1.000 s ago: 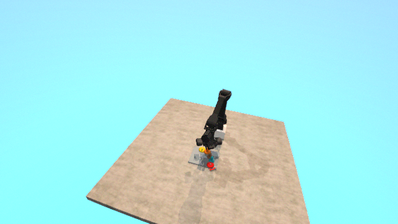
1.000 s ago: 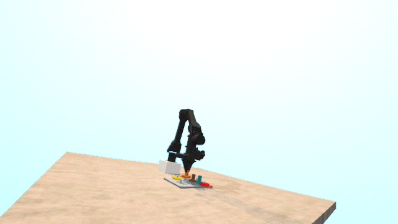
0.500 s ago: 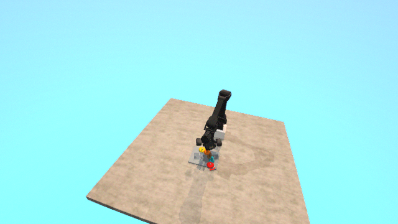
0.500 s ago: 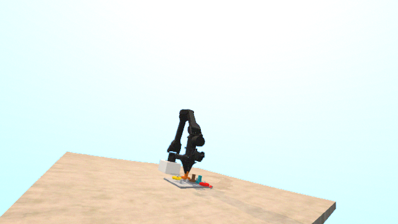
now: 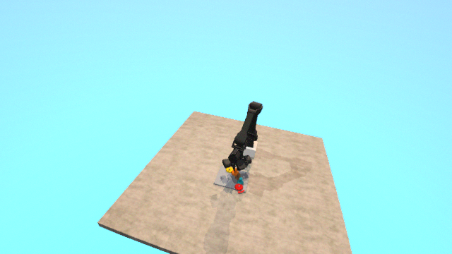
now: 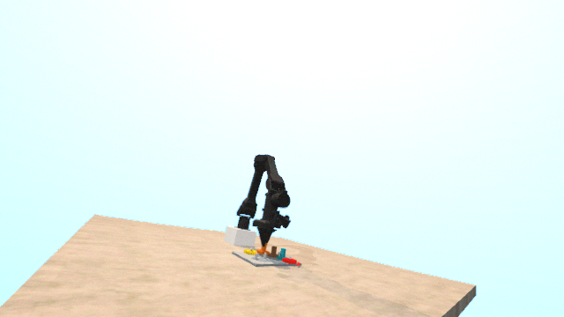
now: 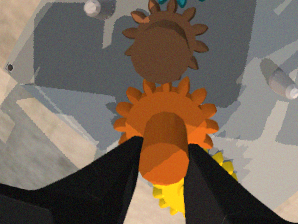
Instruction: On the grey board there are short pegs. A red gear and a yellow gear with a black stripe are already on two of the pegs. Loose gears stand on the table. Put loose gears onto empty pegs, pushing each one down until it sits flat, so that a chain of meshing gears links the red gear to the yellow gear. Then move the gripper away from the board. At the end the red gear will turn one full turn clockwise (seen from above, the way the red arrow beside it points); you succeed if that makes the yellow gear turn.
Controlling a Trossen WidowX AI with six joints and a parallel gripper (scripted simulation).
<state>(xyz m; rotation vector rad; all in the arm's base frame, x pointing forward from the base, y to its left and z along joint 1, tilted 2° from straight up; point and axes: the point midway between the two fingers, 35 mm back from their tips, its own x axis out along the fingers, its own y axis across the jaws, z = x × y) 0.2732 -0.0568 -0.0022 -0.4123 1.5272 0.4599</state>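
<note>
My gripper tip is 10 mm above the orange gear. The rest, counted from my gripper tip: brown gear 30 mm ahead, 30 mm to the left, 20 mm below; then yellow gear 20 mm behind, 40 mm to the right, 30 mm below; then teal gear 60 mm ahead, 50 mm to the left, 20 mm below.
</note>
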